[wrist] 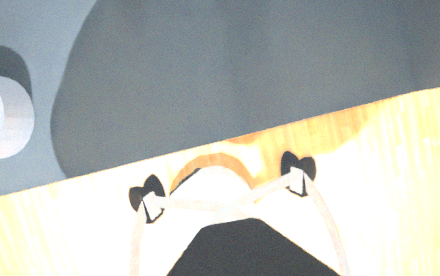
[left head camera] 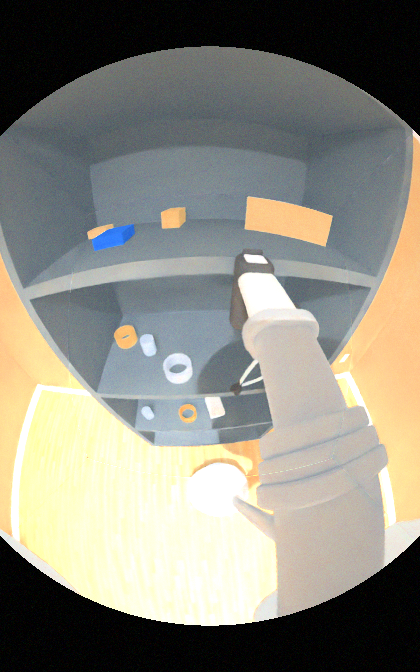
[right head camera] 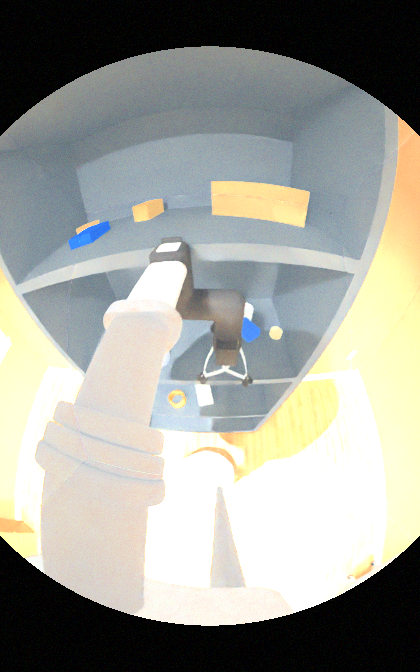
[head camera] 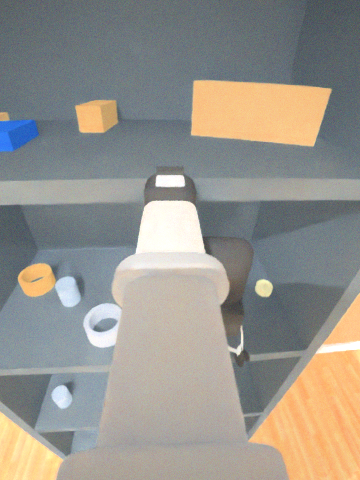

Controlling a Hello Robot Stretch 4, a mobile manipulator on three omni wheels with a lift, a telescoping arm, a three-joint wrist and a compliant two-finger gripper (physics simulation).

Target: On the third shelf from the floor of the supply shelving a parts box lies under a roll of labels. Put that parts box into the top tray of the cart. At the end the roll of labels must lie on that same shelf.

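A blue box, seemingly the parts box, lies toward the back right of the third shelf. A white piece, possibly the roll of labels, shows at its far end. The dark wrist partly hides both in the right head view, so I cannot tell exactly how they touch. My gripper is open and empty, with its fingertips apart near this shelf's front edge. The wrist view shows shelf surface and floor beyond the fingers. The cart does not show in these views.
On the same shelf stand an orange ring, a pale cylinder, a white ring and a yellow piece. The upper shelf's edge crosses close to the arm. The side wall bounds the right.
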